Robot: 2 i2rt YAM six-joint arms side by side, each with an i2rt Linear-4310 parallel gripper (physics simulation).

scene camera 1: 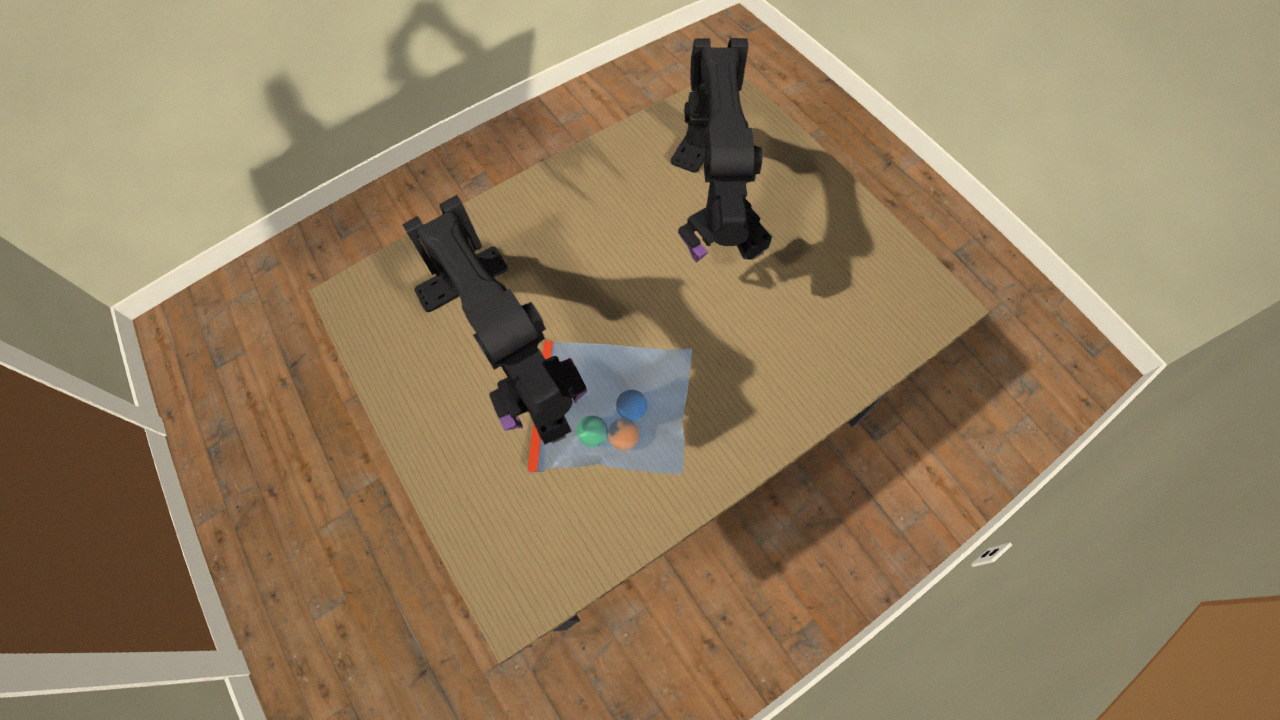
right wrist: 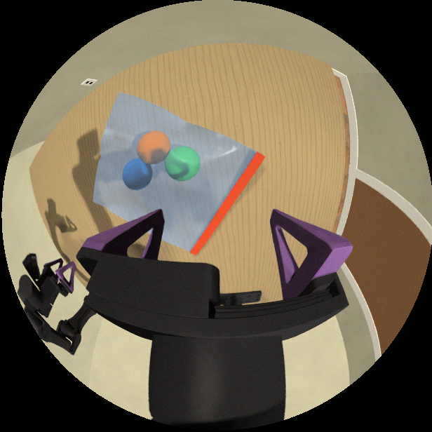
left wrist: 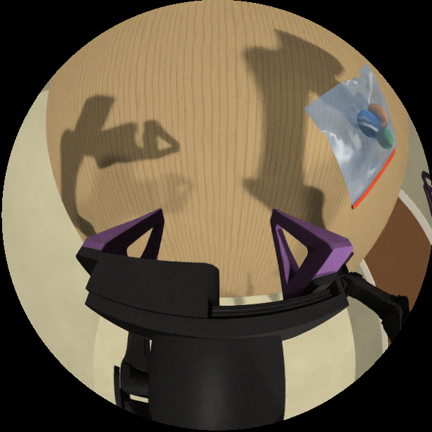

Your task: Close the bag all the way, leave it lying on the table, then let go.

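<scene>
The clear bluish bag (scene camera 1: 657, 371) (left wrist: 345, 145) (right wrist: 165, 200) lies flat on the table (scene camera 1: 501, 555) (left wrist: 215, 100) (right wrist: 300, 100). A straight red strip (scene camera 1: 534, 452) (left wrist: 374, 180) (right wrist: 227, 204) runs along its mouth edge, red from end to end in the right wrist view. Green (scene camera 1: 590, 430) (right wrist: 182, 163), orange (scene camera 1: 623, 435) (right wrist: 153, 147) and blue (scene camera 1: 631, 404) (right wrist: 137, 174) balls are inside. My right gripper (scene camera 1: 547, 411) (right wrist: 216, 214) is open and empty above the strip, apart from the bag, and hides part of the strip in the scene view. My left gripper (scene camera 1: 726, 255) (left wrist: 216, 214) is open and empty, far from the bag.
The left arm (scene camera 1: 726, 125) reaches over the table's upper right part in the scene view. The right arm (scene camera 1: 469, 277) reaches over the table from the upper left toward the bag. Both arms cast shadows on the table top. The wooden floor (scene camera 1: 313, 537) surrounds the table.
</scene>
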